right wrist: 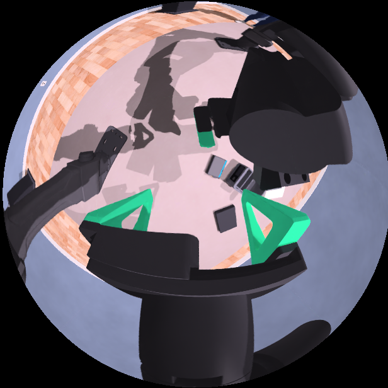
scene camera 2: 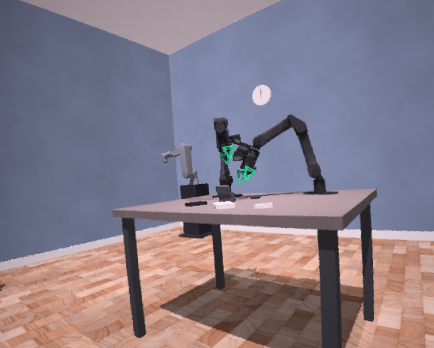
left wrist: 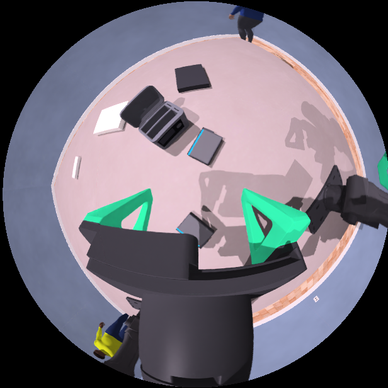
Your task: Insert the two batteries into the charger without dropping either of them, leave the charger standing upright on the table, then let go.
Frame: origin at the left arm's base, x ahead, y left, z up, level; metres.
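Seen in the pictures: left gripper, between the fingertips: (scene camera 2: 241, 182); right gripper, between the fingertips: (scene camera 2: 229, 161); left arm's base, origin of its link: (scene camera 2: 320, 193).
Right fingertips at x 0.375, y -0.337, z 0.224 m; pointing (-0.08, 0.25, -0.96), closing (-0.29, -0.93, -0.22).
Note:
Offsets run from my right fingertips to a thing's top centre. "spot": to the spot under its first point. Level surfaces: height alone.
A dark charger {spot: dx +0.140, dy +0.187, dz -0.173 m} (scene camera 2: 225, 193) (left wrist: 169, 125) (right wrist: 240, 176) with a raised lid stands upright on the table {dz -0.224 m} (scene camera 2: 295, 210); its slots look empty in the left wrist view. One grey battery with a blue edge (left wrist: 206, 146) (right wrist: 217, 166) lies flat beside the charger. The other battery (left wrist: 198, 228) lies nearer my left gripper (scene camera 2: 246, 174) (left wrist: 196, 193), partly behind its body in the left wrist view. My left gripper is open and empty above the table. My right gripper (scene camera 2: 227, 154) (right wrist: 196, 193) is open and empty, higher up.
A dark slab {dx +0.265, dy +0.084, dz -0.209 m} (scene camera 2: 195, 203) (left wrist: 192, 77) (right wrist: 225, 219) lies near the charger. A white block {dx +0.221, dy +0.312, dz -0.206 m} (scene camera 2: 223, 205) (left wrist: 110, 120) lies behind its lid in the left wrist view, and a small white block {dx +0.138, dy +0.502, dz -0.210 m} (scene camera 2: 263, 205) (left wrist: 76, 167) lies farther off. My left arm covers part of the right wrist view.

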